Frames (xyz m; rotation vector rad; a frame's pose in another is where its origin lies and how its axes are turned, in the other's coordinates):
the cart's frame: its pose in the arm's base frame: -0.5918 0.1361 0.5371 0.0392 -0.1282 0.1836
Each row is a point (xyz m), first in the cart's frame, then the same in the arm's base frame.
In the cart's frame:
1: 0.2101 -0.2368 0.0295
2: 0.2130 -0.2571 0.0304
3: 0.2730 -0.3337 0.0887
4: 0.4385 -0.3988 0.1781
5: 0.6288 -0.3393 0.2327
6: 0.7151 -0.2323 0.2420
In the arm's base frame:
1: -0.3469 -0.0603 0.5874
2: -0.3404 -0.0798 0.5881
3: -0.2750 -0.1472 0.6516
4: -0.1127 -0.1860 0.7601
5: 0.0552 -0.0961 0.8407
6: 0.1184 0.0240 0.8641

